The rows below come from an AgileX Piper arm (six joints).
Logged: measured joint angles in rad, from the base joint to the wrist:
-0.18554, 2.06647, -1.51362, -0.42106, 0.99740, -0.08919
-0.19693, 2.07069, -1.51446, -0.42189, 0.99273, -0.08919
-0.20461, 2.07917, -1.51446, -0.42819, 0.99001, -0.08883
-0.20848, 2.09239, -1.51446, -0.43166, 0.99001, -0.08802
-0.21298, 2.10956, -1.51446, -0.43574, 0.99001, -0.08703
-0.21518, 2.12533, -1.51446, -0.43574, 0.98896, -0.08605
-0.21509, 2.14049, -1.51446, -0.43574, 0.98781, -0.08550
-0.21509, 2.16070, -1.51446, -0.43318, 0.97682, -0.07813
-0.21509, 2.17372, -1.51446, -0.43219, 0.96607, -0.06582
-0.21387, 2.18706, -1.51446, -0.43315, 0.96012, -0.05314
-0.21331, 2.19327, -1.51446, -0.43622, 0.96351, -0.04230
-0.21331, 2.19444, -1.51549, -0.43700, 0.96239, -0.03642
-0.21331, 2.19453, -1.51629, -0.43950, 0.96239, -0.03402
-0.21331, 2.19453, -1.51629, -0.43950, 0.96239, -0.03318
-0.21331, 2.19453, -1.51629, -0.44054, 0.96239, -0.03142
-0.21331, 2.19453, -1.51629, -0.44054, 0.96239, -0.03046
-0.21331, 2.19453, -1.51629, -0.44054, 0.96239, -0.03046
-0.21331, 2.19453, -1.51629, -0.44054, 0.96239, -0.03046
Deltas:
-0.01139, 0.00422, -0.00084, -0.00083, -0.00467, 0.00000
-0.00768, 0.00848, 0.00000, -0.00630, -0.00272, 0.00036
-0.00387, 0.01322, 0.00000, -0.00347, 0.00000, 0.00081
-0.00450, 0.01717, 0.00000, -0.00408, 0.00000, 0.00099
-0.00220, 0.01577, 0.00000, 0.00000, -0.00105, 0.00098
0.00009, 0.01516, 0.00000, 0.00000, -0.00115, 0.00055
0.00000, 0.02021, 0.00000, 0.00256, -0.01099, 0.00737
0.00000, 0.01302, 0.00000, 0.00099, -0.01075, 0.01231
0.00122, 0.01334, 0.00000, -0.00096, -0.00595, 0.01268
0.00056, 0.00621, 0.00000, -0.00307, 0.00339, 0.01084
0.00000, 0.00117, -0.00103, -0.00078, -0.00112, 0.00588
0.00000, 0.00009, -0.00080, -0.00250, 0.00000, 0.00240
0.00000, 0.00000, 0.00000, 0.00000, 0.00000, 0.00084
0.00000, 0.00000, 0.00000, -0.00104, 0.00000, 0.00176
0.00000, 0.00000, 0.00000, 0.00000, 0.00000, 0.00096
0.00000, 0.00000, 0.00000, 0.00000, 0.00000, 0.00000
0.00000, 0.00000, 0.00000, 0.00000, 0.00000, 0.00000

